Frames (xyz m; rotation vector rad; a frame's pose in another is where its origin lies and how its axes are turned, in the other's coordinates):
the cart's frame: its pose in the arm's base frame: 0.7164 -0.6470 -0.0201 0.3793 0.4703 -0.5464
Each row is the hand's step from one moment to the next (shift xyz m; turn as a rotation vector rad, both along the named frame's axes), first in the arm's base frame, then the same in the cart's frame.
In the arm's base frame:
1: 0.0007 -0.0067 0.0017 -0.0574 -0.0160 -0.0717
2: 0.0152 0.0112 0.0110 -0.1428 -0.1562 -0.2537
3: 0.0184 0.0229 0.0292 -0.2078 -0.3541 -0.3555
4: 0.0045 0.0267 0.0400 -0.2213 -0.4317 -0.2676
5: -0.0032 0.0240 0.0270 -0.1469 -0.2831 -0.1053
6: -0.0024 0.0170 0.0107 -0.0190 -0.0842 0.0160
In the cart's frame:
1: 0.0024 -0.0045 0.0047 0.0003 -0.0611 -0.0704
2: 0.0012 0.0199 0.0088 0.0868 -0.2603 -0.1840
3: -0.0105 0.0350 0.0195 0.1703 -0.4761 -0.1980
4: -0.0281 0.0324 0.0223 0.1459 -0.5261 -0.0940
5: -0.0261 0.0230 0.0103 0.0580 -0.3308 -0.0041
6: -0.0142 0.0144 0.0003 0.0114 -0.0740 0.0459

